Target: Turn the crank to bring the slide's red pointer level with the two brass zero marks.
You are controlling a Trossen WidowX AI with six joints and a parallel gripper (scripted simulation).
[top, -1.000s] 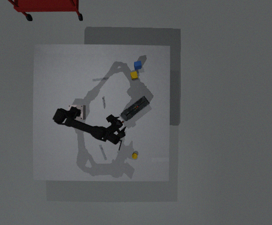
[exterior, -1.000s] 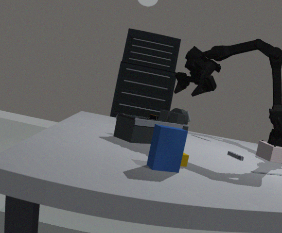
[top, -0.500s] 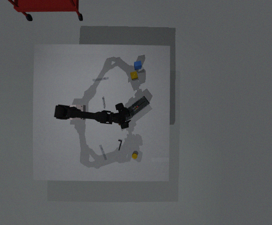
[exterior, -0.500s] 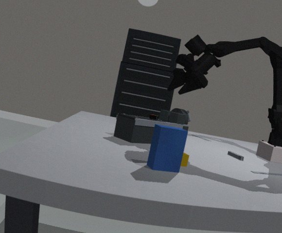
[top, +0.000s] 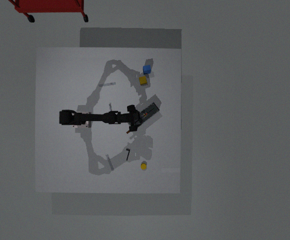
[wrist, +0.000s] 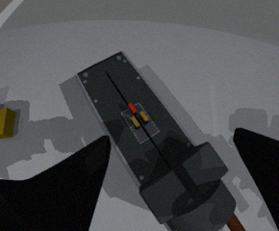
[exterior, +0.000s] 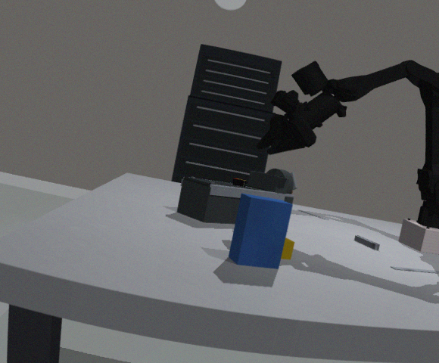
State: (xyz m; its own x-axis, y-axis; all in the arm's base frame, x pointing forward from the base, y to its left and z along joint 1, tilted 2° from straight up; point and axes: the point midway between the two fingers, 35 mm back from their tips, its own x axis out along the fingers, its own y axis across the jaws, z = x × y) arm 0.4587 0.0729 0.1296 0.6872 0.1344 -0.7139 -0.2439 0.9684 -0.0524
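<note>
My gripper tip is 12 cm to the left of the brown crank handle, 9 cm above it and 8 cm past it. From my gripper tip the other things lie so: red pointer 8 cm below, 4 cm to the left, 4 cm ahead; black hex key 31 cm to the right, 16 cm below, 7 cm behind; yellow block 33 cm to the left, 15 cm below, 3 cm behind.
</note>
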